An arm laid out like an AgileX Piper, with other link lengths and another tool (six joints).
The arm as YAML. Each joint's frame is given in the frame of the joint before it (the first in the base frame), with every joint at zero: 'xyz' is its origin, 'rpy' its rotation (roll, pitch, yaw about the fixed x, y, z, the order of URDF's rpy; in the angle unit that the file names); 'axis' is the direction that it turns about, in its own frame. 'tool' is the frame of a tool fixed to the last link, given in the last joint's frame.
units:
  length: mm
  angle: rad
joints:
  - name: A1
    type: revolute
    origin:
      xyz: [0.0, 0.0, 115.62]
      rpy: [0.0, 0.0, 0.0]
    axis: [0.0, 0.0, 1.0]
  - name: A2
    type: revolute
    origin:
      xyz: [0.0, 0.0, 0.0]
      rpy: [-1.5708, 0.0, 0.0]
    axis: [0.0, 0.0, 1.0]
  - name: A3
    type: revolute
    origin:
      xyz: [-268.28, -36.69, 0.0]
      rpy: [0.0, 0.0, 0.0]
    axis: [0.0, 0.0, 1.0]
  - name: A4
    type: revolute
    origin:
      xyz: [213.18, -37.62, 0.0]
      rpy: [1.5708, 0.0, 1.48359]
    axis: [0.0, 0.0, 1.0]
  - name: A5
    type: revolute
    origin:
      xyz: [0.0, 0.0, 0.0]
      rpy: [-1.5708, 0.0, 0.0]
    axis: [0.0, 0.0, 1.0]
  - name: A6
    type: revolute
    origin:
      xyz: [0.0, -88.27, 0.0]
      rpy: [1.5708, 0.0, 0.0]
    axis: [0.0, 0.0, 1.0]
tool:
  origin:
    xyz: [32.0, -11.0, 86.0]
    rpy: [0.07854, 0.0, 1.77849]
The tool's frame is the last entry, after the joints.
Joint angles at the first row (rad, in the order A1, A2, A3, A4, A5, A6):
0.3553 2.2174 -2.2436 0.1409 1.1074 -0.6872
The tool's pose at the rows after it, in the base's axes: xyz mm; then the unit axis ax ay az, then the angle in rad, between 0 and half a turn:
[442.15 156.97 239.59 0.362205 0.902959 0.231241 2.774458]
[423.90 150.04 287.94 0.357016 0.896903 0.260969 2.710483]
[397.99 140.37 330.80 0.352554 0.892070 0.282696 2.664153]
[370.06 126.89 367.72 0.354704 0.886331 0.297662 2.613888]
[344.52 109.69 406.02 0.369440 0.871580 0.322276 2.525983]
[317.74 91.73 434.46 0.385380 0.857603 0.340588 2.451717]
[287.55 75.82 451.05 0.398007 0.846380 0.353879 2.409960]
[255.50 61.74 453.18 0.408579 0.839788 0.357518 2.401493]
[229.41 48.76 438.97 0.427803 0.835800 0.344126 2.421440]
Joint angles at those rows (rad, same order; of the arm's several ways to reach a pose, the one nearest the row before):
0.3553 2.1144 -2.2436 0.1324 1.1326 -0.6828
0.3553 2.0045 -2.2435 0.1303 1.1544 -0.6807
0.3553 1.8948 -2.2436 0.1278 1.2000 -0.6761
0.3553 1.7904 -2.2436 0.1078 1.2464 -0.6608
0.3553 1.6862 -2.2437 0.0617 1.2518 -0.6242
0.3553 1.5840 -2.2199 0.0142 1.2517 -0.5913
0.3553 1.4719 -2.1559 -0.0147 1.2517 -0.5647
0.3553 1.3476 -2.0428 -0.0295 1.2517 -0.5420
0.3553 1.2351 -1.8968 -0.0522 1.2517 -0.5052

